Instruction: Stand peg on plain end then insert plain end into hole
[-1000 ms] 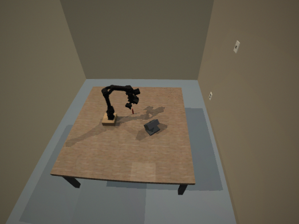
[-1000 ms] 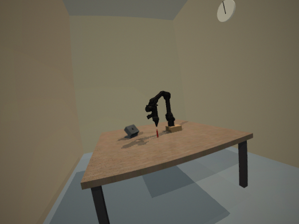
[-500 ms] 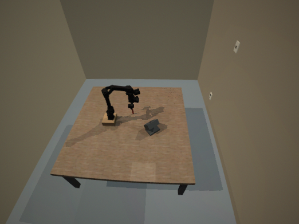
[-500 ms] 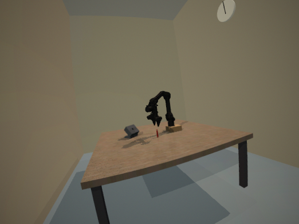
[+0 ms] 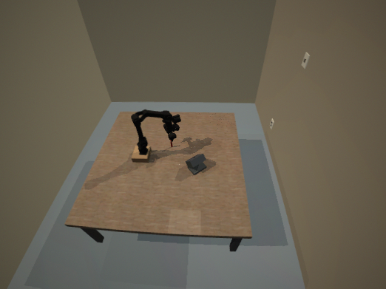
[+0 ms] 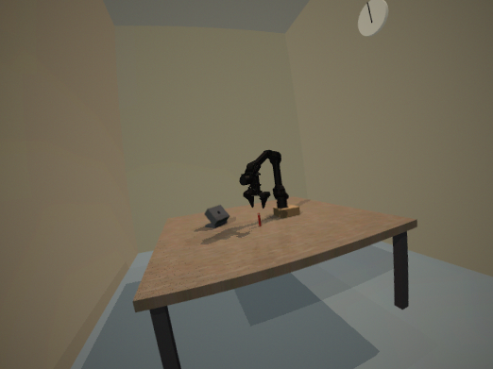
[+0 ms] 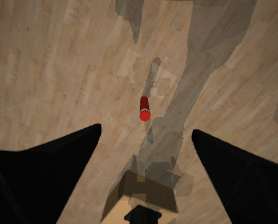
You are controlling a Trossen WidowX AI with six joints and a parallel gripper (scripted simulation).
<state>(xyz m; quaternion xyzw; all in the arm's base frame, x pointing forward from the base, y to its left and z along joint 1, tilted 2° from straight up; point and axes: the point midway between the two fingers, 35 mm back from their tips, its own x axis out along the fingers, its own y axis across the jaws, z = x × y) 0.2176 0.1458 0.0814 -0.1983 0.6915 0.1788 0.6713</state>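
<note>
The red peg is 60 mm below my gripper tip. From my gripper tip the other things lie so: dark grey sloped panel: 250 mm ahead, 190 mm to the right, 40 mm below.
</note>
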